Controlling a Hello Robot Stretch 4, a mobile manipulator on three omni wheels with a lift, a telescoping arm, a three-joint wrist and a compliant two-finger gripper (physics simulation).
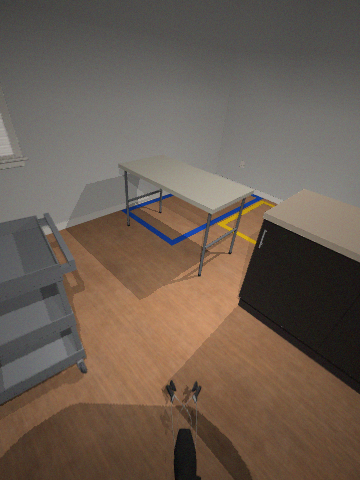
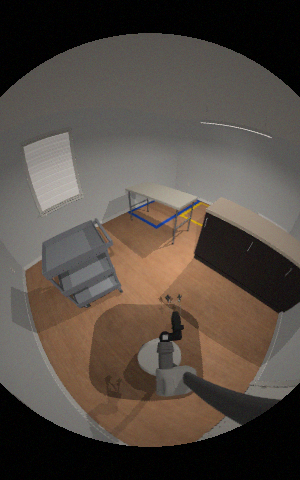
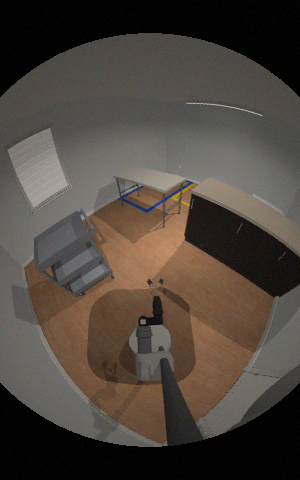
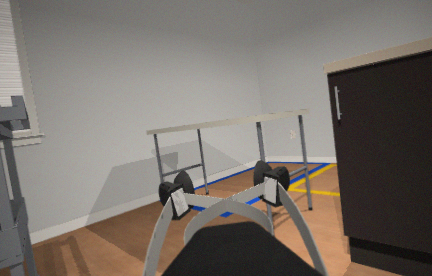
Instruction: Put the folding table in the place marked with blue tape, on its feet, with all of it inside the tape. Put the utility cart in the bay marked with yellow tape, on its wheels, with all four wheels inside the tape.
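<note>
The folding table stands upright on its legs. One back foot appears inside the blue tape; the other feet are outside it. The grey utility cart stands upright at the left, away from both marked places. The yellow tape is partly hidden by the cabinet. My gripper is open and empty, well short of the table and right of the cart.
A dark cabinet with a beige top stands at the right, its near corner close to the table's right end. Walls run behind the table. A window is in the wall beyond the cart.
</note>
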